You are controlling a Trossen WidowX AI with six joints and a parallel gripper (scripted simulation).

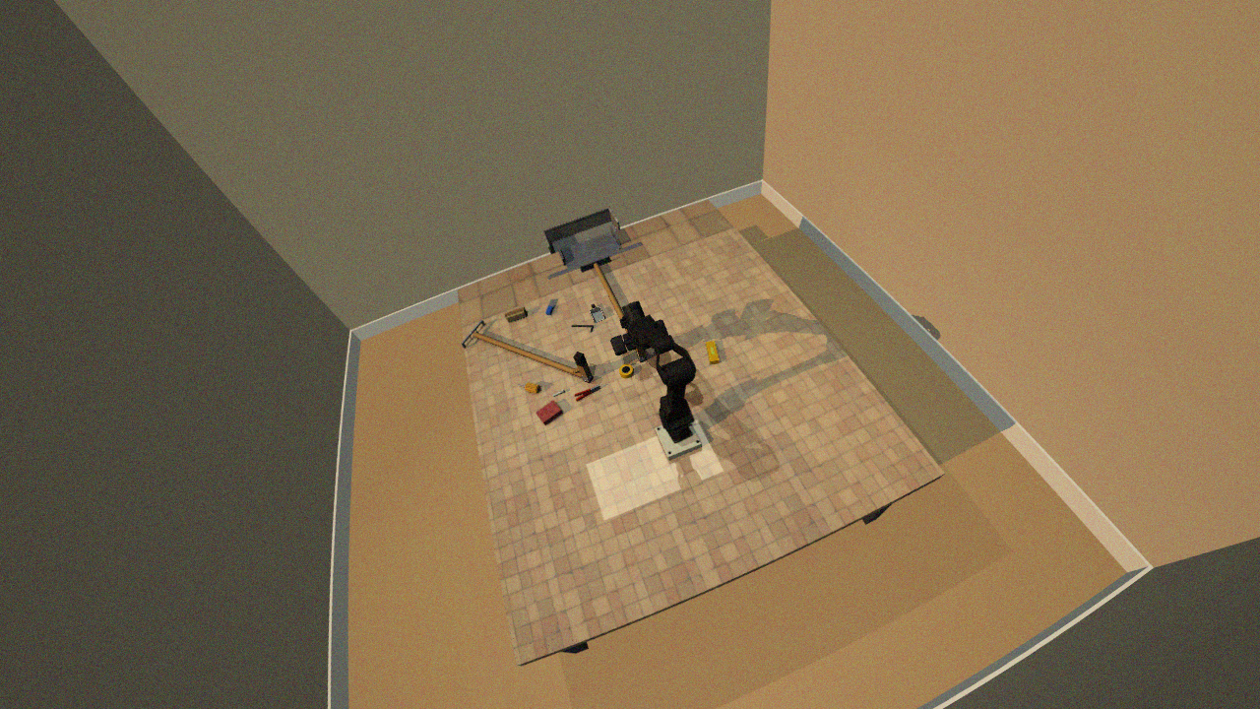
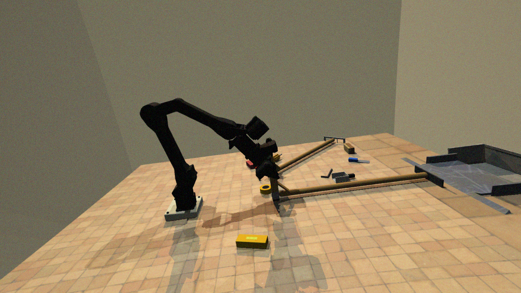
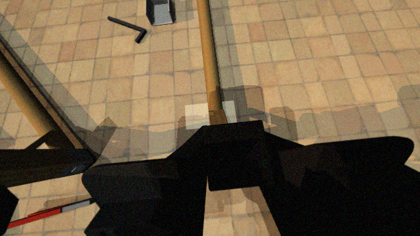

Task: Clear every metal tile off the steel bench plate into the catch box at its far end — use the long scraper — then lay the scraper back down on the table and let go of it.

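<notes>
Now: gripper tip 40 mm past the yellow tape roll, 80 mm to the right of it and 80 mm above it. Also, from my gripper tip: red screwdriver: 60 mm behind, 230 mm to the left, 80 mm below; yellow block: 130 mm behind, 220 mm to the right, 70 mm below; hex key: 240 mm ahead, 120 mm to the left, 90 mm below.
</notes>
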